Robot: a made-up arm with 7 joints.
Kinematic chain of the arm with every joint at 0, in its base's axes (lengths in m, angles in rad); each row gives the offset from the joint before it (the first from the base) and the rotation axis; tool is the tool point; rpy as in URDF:
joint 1: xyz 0 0 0.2 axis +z
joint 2: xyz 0 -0.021 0.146 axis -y
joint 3: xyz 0 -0.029 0.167 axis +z
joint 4: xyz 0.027 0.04 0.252 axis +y
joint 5: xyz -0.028 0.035 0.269 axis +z
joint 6: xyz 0 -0.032 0.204 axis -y
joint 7: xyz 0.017 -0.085 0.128 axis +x
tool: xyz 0 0 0 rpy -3.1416 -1.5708 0
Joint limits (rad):
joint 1: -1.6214..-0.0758
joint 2: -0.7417..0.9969
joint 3: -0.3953..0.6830
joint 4: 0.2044..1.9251
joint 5: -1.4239..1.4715
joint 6: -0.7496..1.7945
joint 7: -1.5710..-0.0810
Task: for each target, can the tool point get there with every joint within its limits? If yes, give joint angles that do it. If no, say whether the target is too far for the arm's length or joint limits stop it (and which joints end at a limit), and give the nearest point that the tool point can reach.
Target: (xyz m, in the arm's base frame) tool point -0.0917 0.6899 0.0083
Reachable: no: joint limits stop it (at a limit: joint 1, joint 2, joint 3, joint 4, joint 5, joint 6) | nearest point 0.3381 0.3757 0.2452 | short by 0.583 m
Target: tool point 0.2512 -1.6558 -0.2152
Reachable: no: too far | nearest point 0.1254 -0.8267 0.3074 | short by 0.988 m
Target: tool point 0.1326 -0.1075 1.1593
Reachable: yes | joints -1.4051 0.6192 0.1525 1.0978 1.0264 -0.4338 -1.1919
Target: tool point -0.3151 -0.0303 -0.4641
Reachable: no: joint limits stop it (at a limit: joint 1, joint 2, joint 3, joint 4) | nearest point -0.2174 -0.4288 0.0939 | short by 0.693 m
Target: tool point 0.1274 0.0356 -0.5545
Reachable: no: joint limits stop it (at a limit: joint 1, joint 2, joint 4) | nearest point 0.4629 -0.0138 0.0745 | short by 0.715 m
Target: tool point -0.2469 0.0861 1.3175
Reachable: yes | joints -0.5256 0.3612 -0.2735 0.4224 -0.5702 0.9735 -0.6890
